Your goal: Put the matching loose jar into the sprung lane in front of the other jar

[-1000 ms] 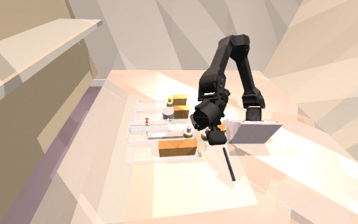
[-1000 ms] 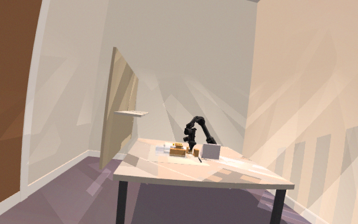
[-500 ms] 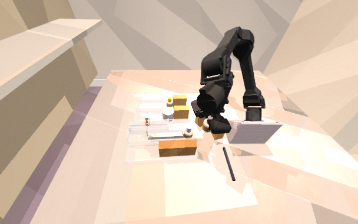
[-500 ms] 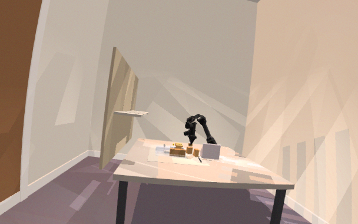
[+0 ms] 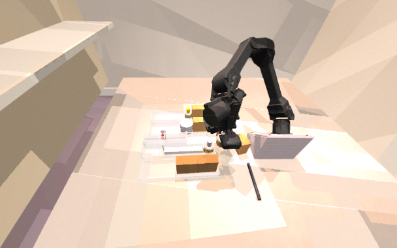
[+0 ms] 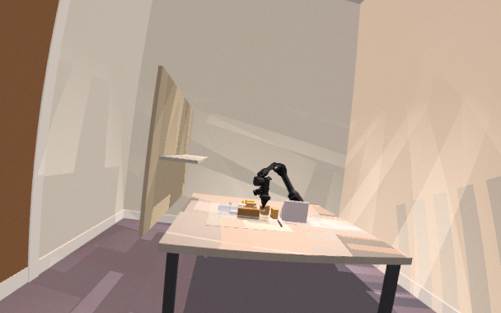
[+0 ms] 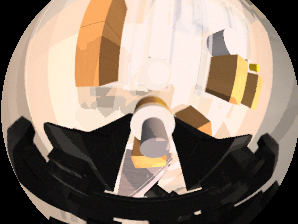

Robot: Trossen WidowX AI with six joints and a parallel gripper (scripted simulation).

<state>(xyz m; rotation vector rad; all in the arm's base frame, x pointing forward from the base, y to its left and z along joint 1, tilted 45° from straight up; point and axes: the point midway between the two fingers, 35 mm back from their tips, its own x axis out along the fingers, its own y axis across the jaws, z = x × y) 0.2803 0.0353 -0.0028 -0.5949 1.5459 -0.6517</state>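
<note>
Right now my gripper tip is 20 cm short of the clear sprung lane, 6 cm above it and 3 cm to the left of it. Round my gripper tip: wall shelf: 56 cm ahead, 29 cm above, 2 cm to the right; then red mark: 24 cm ahead, 4 cm to the right; then dark rod: 14 cm to the left, 10 cm behind, 7 cm below.
</note>
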